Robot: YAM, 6 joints.
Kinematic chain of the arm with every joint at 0, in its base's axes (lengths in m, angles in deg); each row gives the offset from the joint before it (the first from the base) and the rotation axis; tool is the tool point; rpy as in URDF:
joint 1: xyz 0 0 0.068 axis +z
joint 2: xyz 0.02 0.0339 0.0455 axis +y
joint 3: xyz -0.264 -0.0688 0 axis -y
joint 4: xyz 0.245 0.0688 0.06 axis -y
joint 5: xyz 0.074 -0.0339 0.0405 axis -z
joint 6: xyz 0.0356 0 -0.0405 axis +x
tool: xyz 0 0 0 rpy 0 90 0
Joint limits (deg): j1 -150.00..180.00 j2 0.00..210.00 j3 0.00..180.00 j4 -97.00..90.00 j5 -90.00..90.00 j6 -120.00..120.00
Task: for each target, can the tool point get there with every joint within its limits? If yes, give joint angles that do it. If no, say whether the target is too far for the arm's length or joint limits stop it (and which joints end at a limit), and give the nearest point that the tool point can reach.
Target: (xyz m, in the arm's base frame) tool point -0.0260 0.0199 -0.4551
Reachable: no: joint limits stop it (at a limit: joint 2) | nearest point -0.0701 0.0536 -0.3429 | short by 0.125 m
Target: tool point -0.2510 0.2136 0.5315
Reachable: yes | joints 136.92 93.18 120.81 -34.30 -25.62 67.74
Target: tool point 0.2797 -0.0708 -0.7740
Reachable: no: too far | nearest point 0.2595 -0.0657 -0.3798 | short by 0.395 m
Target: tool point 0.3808 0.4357 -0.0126
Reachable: yes | joints 49.08 168.83 134.70 -20.63 3.87 34.45
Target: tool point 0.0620 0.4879 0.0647
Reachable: yes | joints 84.47 146.66 78.08 75.21 24.46 -62.48
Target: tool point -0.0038 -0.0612 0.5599
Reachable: yes | joints -93.24 57.20 115.93 -67.17 0.48 33.53
